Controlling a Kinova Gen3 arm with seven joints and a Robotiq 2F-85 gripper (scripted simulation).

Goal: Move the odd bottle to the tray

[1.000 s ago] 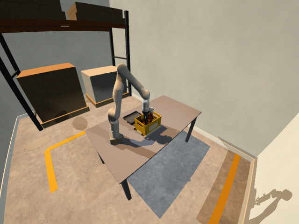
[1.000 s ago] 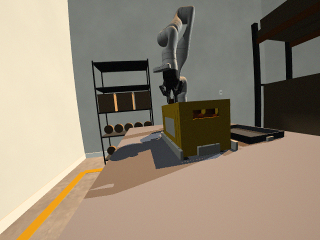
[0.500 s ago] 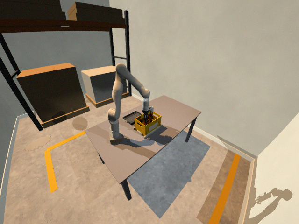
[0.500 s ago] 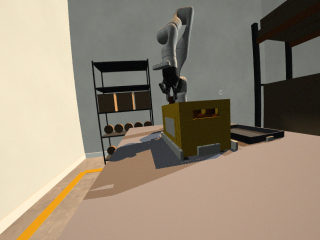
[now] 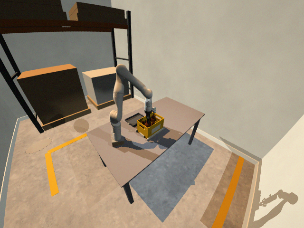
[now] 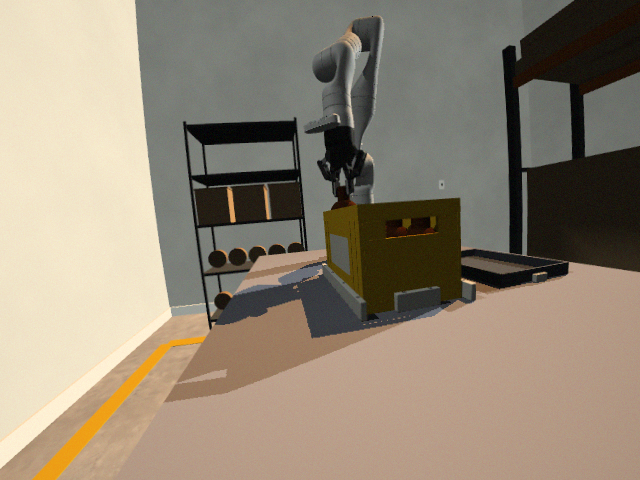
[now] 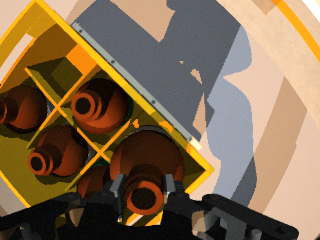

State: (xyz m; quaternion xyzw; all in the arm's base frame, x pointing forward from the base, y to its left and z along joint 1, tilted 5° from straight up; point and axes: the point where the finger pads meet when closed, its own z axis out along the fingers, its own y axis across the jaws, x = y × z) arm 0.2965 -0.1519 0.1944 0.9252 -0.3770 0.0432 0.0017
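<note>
Right now my hand is 70 mm above the brown bottle. From my hand the other things lie so: dark tray: 80 mm ahead, 340 mm to the left, 210 mm below; yellow crate: 90 mm ahead, 50 mm to the left, 140 mm below.
</note>
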